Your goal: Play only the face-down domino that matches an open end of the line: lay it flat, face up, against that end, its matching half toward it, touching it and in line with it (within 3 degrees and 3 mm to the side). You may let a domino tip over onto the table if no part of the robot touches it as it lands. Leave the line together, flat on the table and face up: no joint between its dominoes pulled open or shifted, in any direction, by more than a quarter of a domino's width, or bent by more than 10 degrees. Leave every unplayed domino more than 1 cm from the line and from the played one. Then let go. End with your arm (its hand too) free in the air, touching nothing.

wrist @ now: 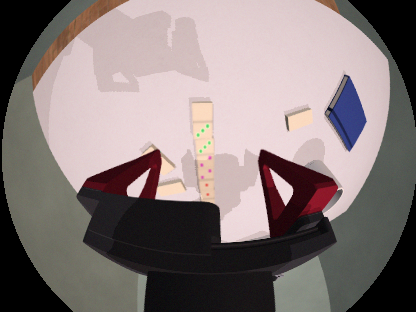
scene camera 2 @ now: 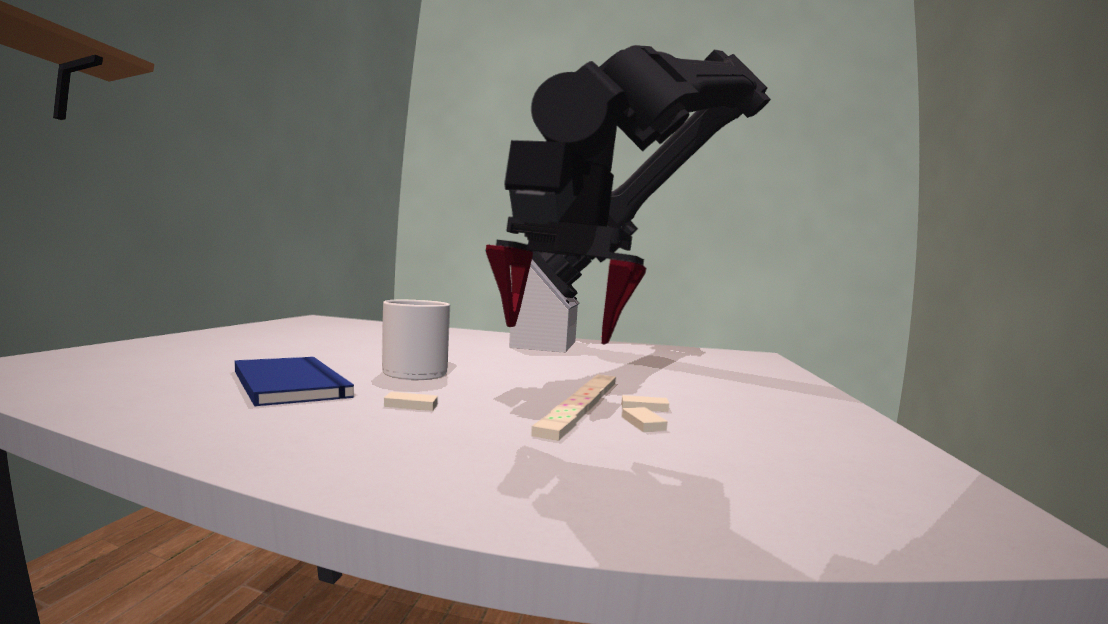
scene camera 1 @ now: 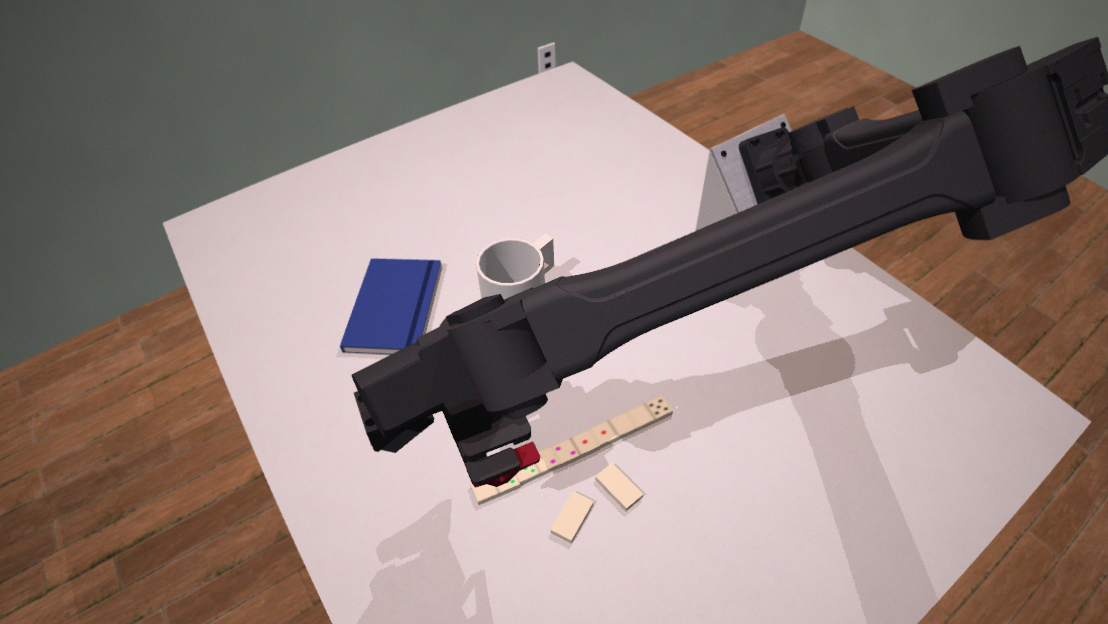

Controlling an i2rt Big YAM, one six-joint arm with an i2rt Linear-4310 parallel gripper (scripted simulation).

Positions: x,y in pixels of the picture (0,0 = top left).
My gripper shows in the wrist view, in scene camera 2 (556,335) and in scene camera 1. A blue notebook shows in the wrist view (345,112), in scene camera 2 and in scene camera 1. One and the same spot on my gripper: (scene camera 1: 497,469) is (wrist: 91,215). The same spot on the blue notebook: (scene camera 2: 276,381) is (scene camera 1: 368,324).
